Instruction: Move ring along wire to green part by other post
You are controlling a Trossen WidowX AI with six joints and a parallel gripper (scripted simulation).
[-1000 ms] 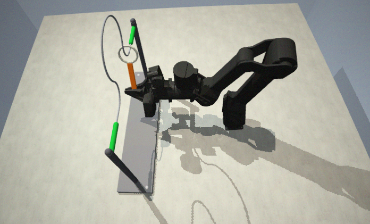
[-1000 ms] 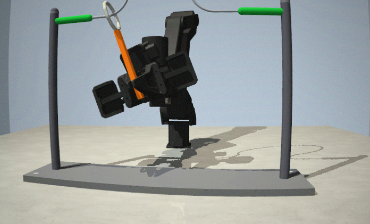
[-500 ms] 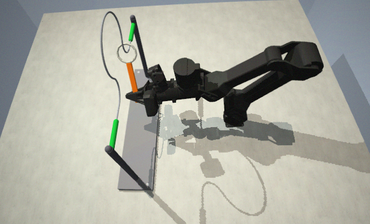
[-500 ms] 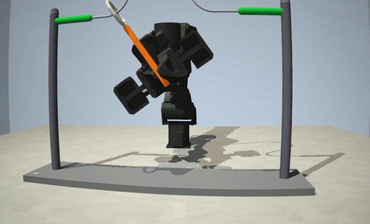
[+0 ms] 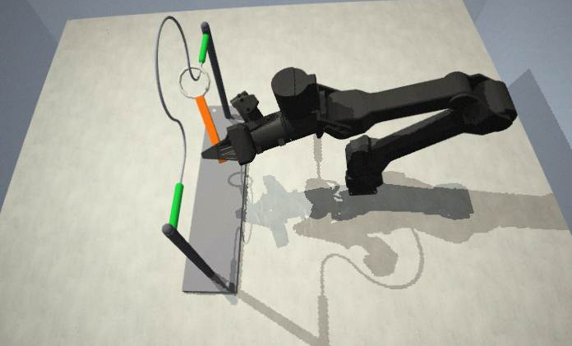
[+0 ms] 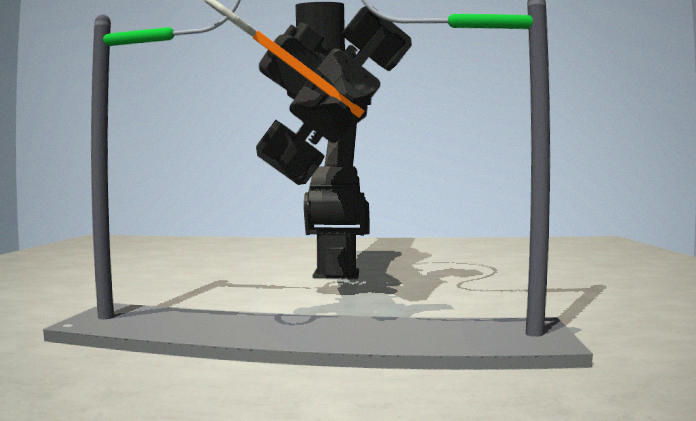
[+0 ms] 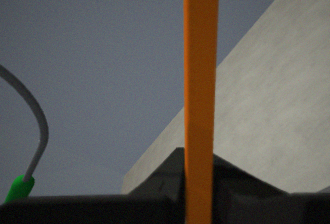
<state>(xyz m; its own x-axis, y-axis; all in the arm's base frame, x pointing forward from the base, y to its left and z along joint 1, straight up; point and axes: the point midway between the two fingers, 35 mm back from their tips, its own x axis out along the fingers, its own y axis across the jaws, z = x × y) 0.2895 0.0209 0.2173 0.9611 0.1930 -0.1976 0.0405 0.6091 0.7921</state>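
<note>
My gripper tip is 10 mm past the ring with orange handle, 70 mm to the left of it and 50 mm below it.
</note>
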